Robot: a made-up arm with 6 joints.
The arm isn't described. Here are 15 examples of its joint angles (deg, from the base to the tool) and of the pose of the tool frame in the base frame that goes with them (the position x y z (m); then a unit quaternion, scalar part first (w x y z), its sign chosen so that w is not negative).
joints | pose
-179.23 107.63 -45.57 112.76 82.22 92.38 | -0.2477 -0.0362 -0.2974 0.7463 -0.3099 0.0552 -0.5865
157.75 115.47 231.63 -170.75 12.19 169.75 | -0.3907 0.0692 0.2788 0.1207 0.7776 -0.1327 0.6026
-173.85 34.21 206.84 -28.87 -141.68 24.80 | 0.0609 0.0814 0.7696 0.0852 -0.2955 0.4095 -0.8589
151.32 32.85 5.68 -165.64 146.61 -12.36 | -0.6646 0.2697 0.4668 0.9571 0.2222 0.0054 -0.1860
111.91 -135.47 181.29 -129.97 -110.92 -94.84 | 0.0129 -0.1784 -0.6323 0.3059 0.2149 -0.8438 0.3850
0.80 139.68 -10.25 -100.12 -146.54 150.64 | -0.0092 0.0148 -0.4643 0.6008 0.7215 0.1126 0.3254
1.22 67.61 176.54 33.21 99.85 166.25 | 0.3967 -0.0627 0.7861 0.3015 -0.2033 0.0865 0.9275
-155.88 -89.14 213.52 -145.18 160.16 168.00 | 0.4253 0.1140 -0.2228 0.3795 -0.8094 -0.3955 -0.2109
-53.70 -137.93 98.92 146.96 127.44 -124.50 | -0.3071 0.5385 -0.6941 0.1505 -0.7650 -0.3834 -0.4951
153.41 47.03 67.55 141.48 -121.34 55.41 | -0.7829 0.3175 0.7830 0.6636 -0.7080 -0.2137 -0.1129
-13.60 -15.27 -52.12 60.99 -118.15 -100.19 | 0.2078 -0.0927 0.5615 0.3106 -0.0693 0.2964 -0.9005
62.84 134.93 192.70 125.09 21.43 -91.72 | 0.2367 0.5683 0.1147 0.7180 -0.0733 -0.5173 0.4599
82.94 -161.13 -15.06 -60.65 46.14 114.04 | -0.0223 -0.5191 -0.1349 0.5041 0.7143 -0.4250 -0.2345
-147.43 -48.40 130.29 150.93 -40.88 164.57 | 0.7976 0.4213 0.5402 0.2456 -0.8235 -0.2880 0.4227
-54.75 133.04 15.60 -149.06 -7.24 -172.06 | 0.1869 -0.1381 -0.6327 0.6144 0.2115 0.7601 0.0089
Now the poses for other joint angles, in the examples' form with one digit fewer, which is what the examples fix.
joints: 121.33 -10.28 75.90 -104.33 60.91 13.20
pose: -0.018 -0.012 1.196 0.037 0.892 0.354 0.279
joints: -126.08 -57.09 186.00 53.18 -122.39 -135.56
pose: 0.347 0.563 0.082 0.537 0.018 -0.640 0.550
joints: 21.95 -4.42 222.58 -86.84 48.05 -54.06
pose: -0.373 -0.155 0.524 0.630 0.210 0.168 -0.728
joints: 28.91 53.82 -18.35 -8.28 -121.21 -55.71
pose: 0.588 0.229 0.112 0.020 0.218 -0.863 0.456
